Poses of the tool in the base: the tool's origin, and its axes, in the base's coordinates. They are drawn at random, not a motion.
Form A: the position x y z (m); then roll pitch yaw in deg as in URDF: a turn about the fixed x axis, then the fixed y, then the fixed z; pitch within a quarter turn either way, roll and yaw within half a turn.
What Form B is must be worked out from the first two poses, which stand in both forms.
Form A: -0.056 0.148 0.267 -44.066 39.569 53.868
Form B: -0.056 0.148 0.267 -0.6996 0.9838 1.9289
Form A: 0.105 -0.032 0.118 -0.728 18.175 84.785
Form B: 0.105 -0.032 0.118 -0.0387 0.3175 1.5205
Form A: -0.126 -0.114 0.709 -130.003 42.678 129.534
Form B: -0.126 -0.114 0.709 -0.6932 2.0630 -1.9344
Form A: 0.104 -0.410 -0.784 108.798 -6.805 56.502
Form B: 0.104 -0.410 -0.784 1.6962 1.8965 -0.5443
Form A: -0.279 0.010 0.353 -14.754 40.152 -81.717
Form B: -0.279 0.010 0.353 -0.2932 0.7390 -1.0385
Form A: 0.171 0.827 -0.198 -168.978 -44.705 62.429
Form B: 0.171 0.827 -0.198 -2.9508 2.3429 1.3597
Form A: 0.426 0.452 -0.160 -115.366 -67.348 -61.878
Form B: 0.426 0.452 -0.160 -2.7810 1.7365 0.0784
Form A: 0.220 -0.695 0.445 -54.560 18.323 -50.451
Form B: 0.220 -0.695 0.445 -1.1847 0.9879 0.4701
